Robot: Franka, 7 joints.
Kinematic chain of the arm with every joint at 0, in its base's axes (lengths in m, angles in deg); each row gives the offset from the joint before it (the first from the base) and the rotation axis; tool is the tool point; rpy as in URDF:
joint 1: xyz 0 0 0.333 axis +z
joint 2: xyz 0 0 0 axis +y
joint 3: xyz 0 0 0.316 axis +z
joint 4: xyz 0.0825 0 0 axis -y
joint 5: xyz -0.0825 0 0.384 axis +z
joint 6: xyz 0 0 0 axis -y
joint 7: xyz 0.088 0 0 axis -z
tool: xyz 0 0 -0.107 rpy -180 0 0
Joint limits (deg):
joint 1: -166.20..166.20
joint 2: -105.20..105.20
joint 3: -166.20..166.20
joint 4: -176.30..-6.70
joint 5: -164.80..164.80
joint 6: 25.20..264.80
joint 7: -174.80..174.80
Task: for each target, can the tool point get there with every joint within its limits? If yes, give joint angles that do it. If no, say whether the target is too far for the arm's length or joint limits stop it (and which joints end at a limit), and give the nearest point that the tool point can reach.
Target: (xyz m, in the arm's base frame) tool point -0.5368 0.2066 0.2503
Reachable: yes | joints -85.07 -65.83 -96.76 -116.50 84.23 198.28 129.45
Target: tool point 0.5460 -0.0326 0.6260
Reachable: yes | joints -32.97 11.40 46.95 -104.02 56.36 238.05 40.25
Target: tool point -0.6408 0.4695 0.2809
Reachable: yes | joints -47.59 -77.88 -121.64 -24.22 117.85 195.69 -8.95
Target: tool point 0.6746 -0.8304 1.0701
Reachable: no: too far | nearest point 0.4454 -0.5483 0.8197 | short by 0.441 m
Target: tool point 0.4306 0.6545 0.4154
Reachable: yes | joints 92.25 68.66 -81.01 -68.81 127.30 92.57 -126.20
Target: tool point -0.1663 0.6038 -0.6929
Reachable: no: too far | nearest point -0.1273 0.4622 -0.3232 | short by 0.398 m
